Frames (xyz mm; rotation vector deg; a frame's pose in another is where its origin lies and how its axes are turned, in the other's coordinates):
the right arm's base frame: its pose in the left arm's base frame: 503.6 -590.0 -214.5 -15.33 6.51 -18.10
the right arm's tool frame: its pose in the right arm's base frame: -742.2 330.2 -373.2 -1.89 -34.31 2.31
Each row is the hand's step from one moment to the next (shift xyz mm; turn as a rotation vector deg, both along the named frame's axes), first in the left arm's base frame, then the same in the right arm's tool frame.
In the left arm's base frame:
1: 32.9 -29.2 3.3 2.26 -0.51 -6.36
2: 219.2 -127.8 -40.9 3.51 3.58 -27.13
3: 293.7 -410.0 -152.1 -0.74 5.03 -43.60
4: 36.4 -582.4 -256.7 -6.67 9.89 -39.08
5: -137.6 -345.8 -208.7 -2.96 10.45 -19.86
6: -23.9 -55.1 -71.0 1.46 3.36 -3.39
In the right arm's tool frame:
1: 33.0 -19.2 -22.1 -0.96 2.12 -6.36
2: 184.3 -47.3 -172.7 -9.96 12.74 -22.35
3: 221.7 -250.7 -406.8 -21.56 18.17 -33.65
4: -38.7 -441.4 -458.3 -25.06 19.65 -25.60
5: -189.3 -285.3 -254.6 -12.82 15.05 -11.02
6: -49.6 -34.1 -70.9 -0.60 4.51 -2.04

